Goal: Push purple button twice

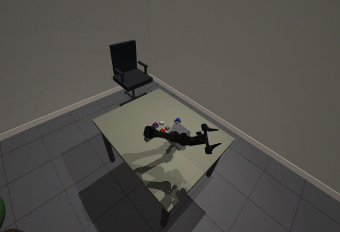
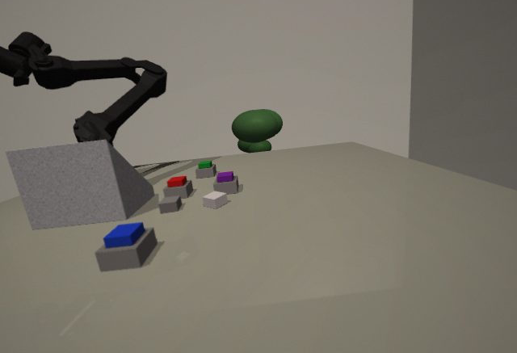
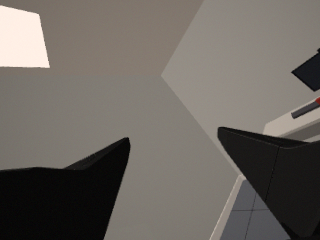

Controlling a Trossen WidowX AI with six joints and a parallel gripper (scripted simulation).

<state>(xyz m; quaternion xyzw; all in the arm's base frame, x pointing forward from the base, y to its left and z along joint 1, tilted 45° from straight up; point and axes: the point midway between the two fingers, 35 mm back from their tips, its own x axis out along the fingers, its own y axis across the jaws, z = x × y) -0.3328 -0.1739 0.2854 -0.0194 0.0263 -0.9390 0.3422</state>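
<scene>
Right now my gripper tip is 610 mm short of the purple button, 400 mm above it and 60 mm to the left of it. Also, from my gripper tip: grey block 510 mm ahead, 420 mm below, 120 mm to the right; then green button 550 mm ahead, 400 mm below, 90 mm to the left; then red button 510 mm ahead, 400 mm below, 50 mm to the right.
</scene>
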